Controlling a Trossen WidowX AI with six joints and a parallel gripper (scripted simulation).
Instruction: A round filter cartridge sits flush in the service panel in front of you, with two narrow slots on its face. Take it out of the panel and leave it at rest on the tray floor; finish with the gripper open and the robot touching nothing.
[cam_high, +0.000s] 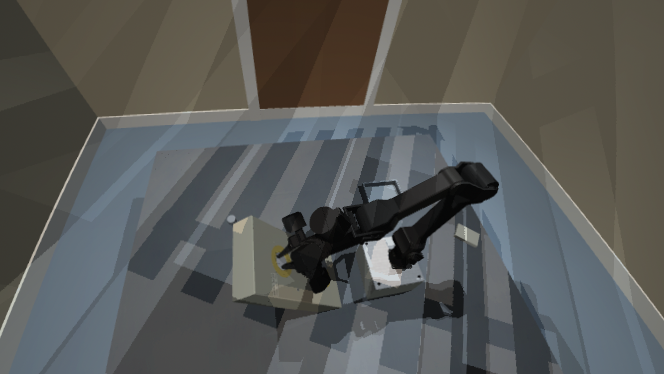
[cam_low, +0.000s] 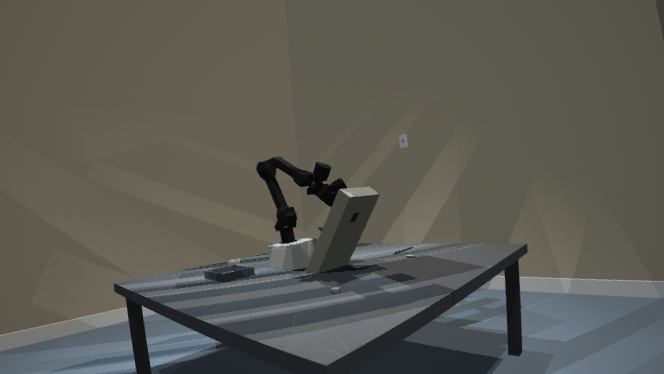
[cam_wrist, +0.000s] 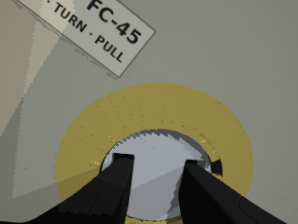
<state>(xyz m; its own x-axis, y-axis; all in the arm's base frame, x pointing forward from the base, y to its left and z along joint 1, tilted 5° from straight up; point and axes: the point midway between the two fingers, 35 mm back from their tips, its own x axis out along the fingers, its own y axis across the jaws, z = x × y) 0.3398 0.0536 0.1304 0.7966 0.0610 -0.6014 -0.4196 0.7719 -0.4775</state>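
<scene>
Now: the grey filter cartridge 10 mm below my gripper tip and 10 mm ahead of it. From my gripper tip the other things lie so: tan card (700 mm behind, 220 mm below, 170 mm to the right); dark tray (390 mm behind, 340 mm to the right, 220 mm below); beige service panel (80 mm below, 40 mm behind, 10 mm to the right).
</scene>
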